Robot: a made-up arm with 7 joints. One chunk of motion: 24 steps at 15 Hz.
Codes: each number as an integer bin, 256 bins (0 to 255) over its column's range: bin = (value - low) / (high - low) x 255, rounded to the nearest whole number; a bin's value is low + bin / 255 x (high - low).
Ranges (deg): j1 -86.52..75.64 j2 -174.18..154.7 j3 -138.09..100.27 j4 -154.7..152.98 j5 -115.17..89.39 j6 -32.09..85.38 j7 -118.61..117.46
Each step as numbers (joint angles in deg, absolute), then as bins.
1 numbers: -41.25 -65.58 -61.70 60.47 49.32 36.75 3.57
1 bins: 71 84 82 178 205 149 132
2 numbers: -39.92 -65.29 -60.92 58.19 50.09 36.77 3.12
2 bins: 73 84 83 176 206 149 131
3 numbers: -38.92 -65.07 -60.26 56.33 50.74 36.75 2.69
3 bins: 75 85 83 175 207 149 131
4 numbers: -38.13 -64.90 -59.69 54.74 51.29 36.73 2.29
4 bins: 76 85 84 174 208 149 131
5 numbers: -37.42 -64.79 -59.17 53.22 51.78 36.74 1.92
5 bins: 77 85 84 172 208 149 130
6 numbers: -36.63 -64.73 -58.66 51.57 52.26 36.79 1.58
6 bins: 78 85 85 171 209 150 130
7 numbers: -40.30 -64.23 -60.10 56.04 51.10 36.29 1.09
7 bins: 73 85 83 175 207 148 129
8 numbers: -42.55 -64.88 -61.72 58.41 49.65 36.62 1.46
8 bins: 69 85 82 177 205 149 130
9 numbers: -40.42 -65.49 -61.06 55.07 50.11 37.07 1.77
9 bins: 72 84 82 174 206 150 130
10 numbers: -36.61 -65.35 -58.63 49.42 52.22 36.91 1.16
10 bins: 78 84 85 169 209 150 129
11 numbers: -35.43 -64.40 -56.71 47.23 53.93 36.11 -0.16
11 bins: 80 85 87 167 211 148 128
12 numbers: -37.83 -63.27 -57.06 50.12 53.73 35.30 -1.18
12 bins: 77 86 87 170 211 146 127
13 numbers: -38.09 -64.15 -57.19 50.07 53.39 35.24 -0.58
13 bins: 76 85 87 170 210 146 127
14 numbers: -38.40 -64.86 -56.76 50.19 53.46 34.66 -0.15
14 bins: 76 85 87 170 210 145 128
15 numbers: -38.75 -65.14 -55.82 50.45 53.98 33.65 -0.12
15 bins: 75 85 88 170 211 143 128
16 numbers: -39.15 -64.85 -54.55 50.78 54.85 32.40 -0.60
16 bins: 74 85 89 170 212 140 127
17 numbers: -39.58 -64.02 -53.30 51.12 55.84 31.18 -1.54
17 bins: 74 85 91 171 213 137 126
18 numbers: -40.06 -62.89 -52.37 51.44 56.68 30.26 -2.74
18 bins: 73 86 92 171 214 135 125
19 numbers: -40.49 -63.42 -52.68 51.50 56.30 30.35 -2.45
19 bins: 72 86 91 171 214 136 125
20 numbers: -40.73 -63.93 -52.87 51.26 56.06 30.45 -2.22
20 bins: 72 85 91 171 213 136 126
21 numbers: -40.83 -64.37 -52.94 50.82 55.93 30.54 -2.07
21 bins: 72 85 91 170 213 136 126
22 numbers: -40.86 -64.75 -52.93 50.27 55.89 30.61 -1.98
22 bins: 72 85 91 170 213 136 126
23 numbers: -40.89 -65.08 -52.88 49.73 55.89 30.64 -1.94
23 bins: 72 85 91 169 213 136 126
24 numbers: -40.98 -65.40 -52.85 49.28 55.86 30.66 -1.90
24 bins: 72 84 91 169 213 136 126
